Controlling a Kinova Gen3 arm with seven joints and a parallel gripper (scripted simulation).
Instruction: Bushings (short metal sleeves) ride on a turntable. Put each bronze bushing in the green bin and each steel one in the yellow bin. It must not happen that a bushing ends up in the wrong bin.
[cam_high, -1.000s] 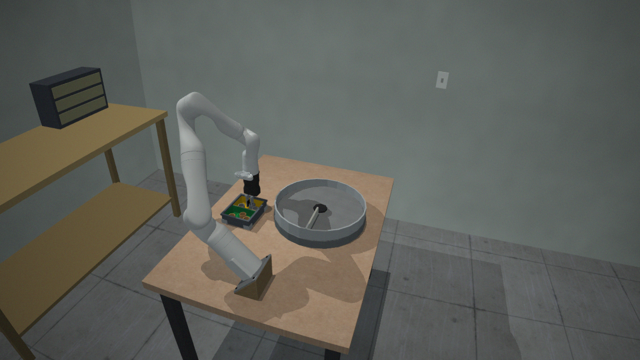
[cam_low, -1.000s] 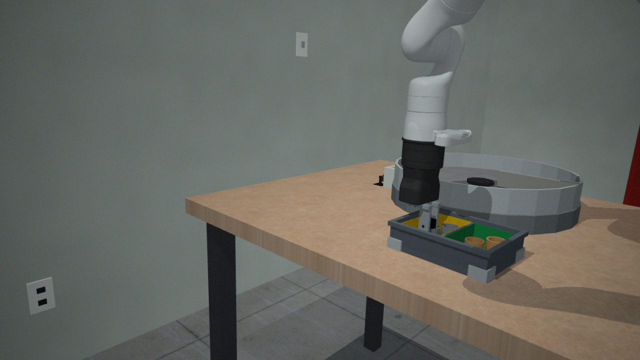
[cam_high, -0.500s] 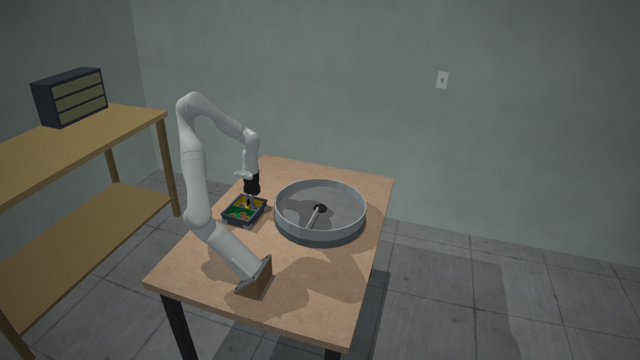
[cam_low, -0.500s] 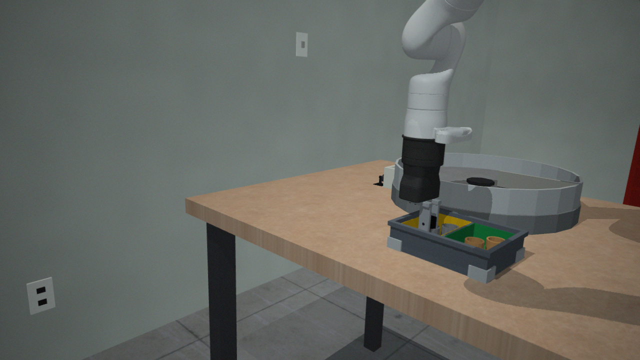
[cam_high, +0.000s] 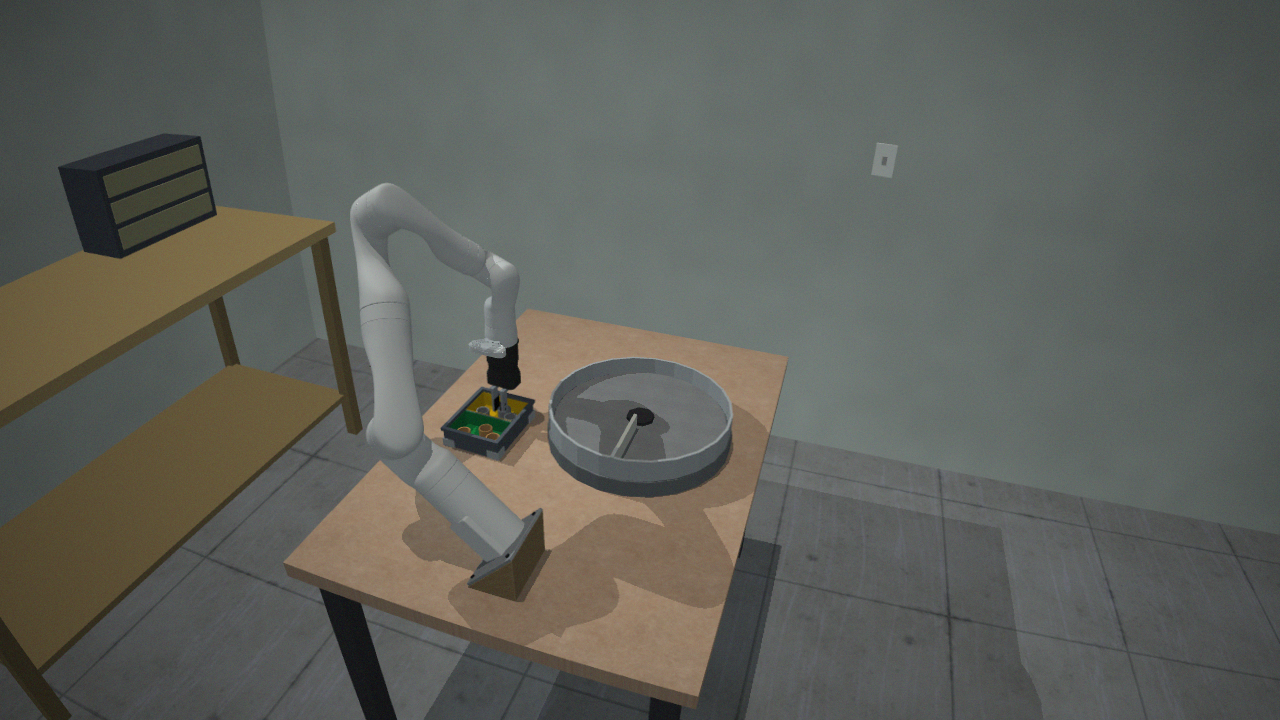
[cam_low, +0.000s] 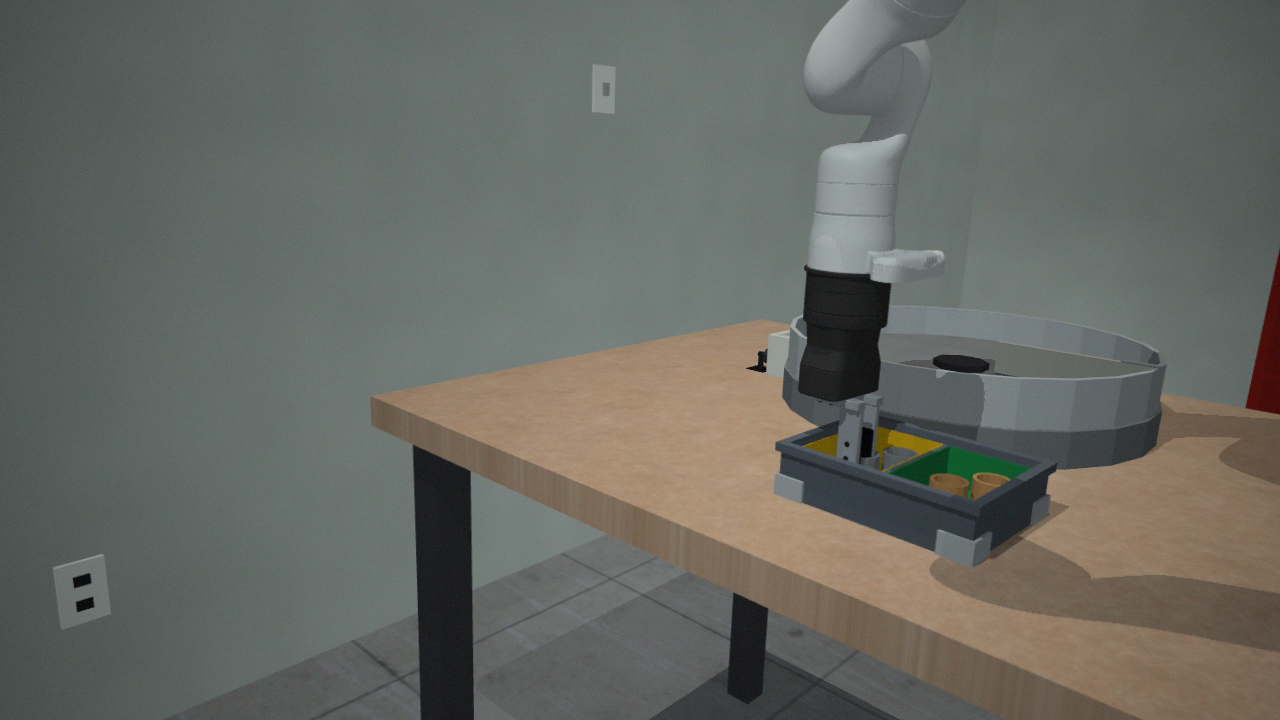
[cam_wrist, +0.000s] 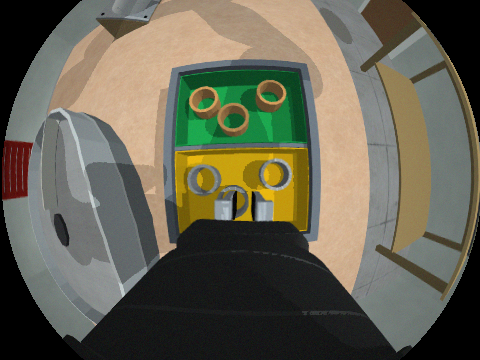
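The bin tray lies 50 mm behind my hand, 10 mm to the right of it and 20 mm below it. The rest, counted from my hand: grey turntable 90 mm ahead, 330 mm to the right, 10 mm above.
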